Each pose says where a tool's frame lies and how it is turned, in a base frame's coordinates. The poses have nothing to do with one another.
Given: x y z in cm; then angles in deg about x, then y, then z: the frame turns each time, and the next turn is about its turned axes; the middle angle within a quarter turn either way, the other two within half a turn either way.
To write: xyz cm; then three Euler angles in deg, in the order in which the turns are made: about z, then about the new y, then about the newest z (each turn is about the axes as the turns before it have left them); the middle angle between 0 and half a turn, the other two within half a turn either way. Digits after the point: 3 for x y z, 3 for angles.
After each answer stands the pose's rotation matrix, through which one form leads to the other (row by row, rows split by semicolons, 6 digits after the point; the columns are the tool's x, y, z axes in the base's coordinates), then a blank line. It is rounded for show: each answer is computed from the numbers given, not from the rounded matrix.
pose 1, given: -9.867 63.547 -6.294 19.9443 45.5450 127.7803
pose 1, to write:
-9.867 63.547 -6.294 -18.504 48.826 154.727
-0.429058 -0.553532 0.713801; 0.593798 -0.768332 -0.238894; 0.680671 0.321354 0.658345

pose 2, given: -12.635 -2.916 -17.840 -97.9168 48.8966 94.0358
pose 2, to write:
-12.635 -2.916 -17.840 40.832 95.195 -1.946
-0.046269 -0.655790 0.753524; -0.084866 0.754186 0.651154; -0.995318 -0.033820 -0.090550

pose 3, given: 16.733 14.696 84.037 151.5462 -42.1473 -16.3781
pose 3, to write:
16.733 14.696 84.037 -152.237 130.682 22.545
0.711337 0.209062 -0.671039; -0.058830 -0.933677 -0.353251; -0.700385 0.290757 -0.651860

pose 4, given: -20.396 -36.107 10.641 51.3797 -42.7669 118.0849
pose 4, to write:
-20.396 -36.107 10.641 -139.812 62.729 -123.438
-0.345610 -0.647680 -0.679017; 0.800419 0.174208 -0.573569; 0.489780 -0.741729 0.458207

